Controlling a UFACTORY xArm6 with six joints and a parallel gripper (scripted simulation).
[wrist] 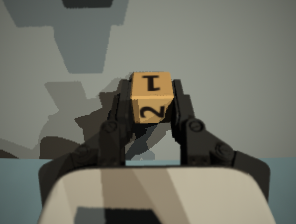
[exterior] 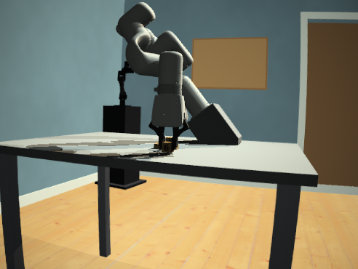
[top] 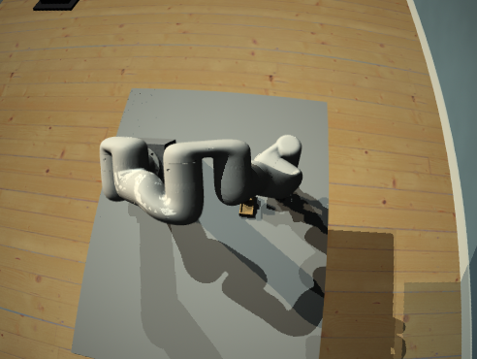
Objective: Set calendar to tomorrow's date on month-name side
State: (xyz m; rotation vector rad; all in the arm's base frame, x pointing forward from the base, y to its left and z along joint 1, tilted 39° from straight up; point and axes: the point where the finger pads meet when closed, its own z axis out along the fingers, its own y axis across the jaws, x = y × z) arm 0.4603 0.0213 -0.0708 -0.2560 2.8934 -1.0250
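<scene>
Now: hand 10 mm above the wooden number cube. Also, from my hand: wooden calendar tray 100 mm behind, 60 mm to the right, 20 mm below.
</scene>
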